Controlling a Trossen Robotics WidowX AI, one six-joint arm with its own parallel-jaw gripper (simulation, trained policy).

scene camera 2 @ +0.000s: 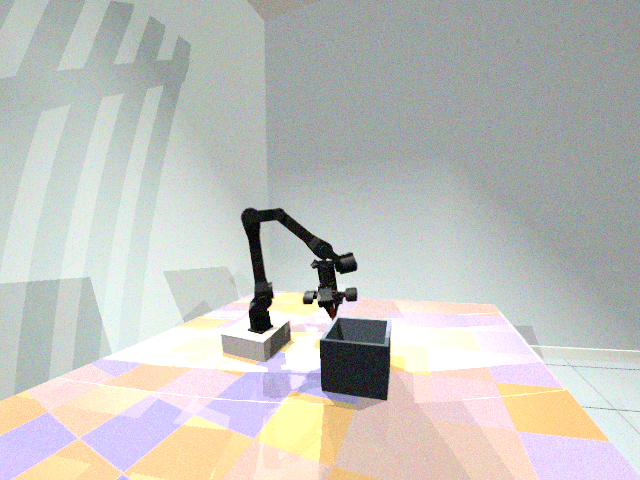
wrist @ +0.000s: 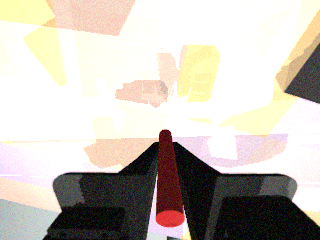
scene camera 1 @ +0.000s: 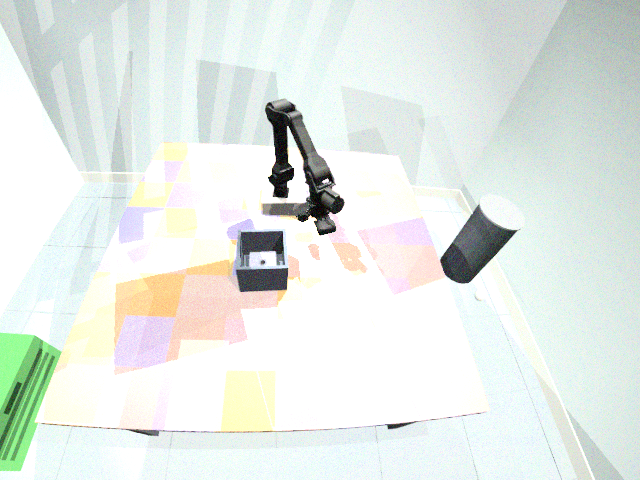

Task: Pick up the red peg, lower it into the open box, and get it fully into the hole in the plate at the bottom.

My gripper shows in scene camera 2, in the wrist view point(165, 145) and in scene camera 1. The same spot on my gripper: point(scene camera 1: 324, 224) is point(scene camera 2: 350, 291).
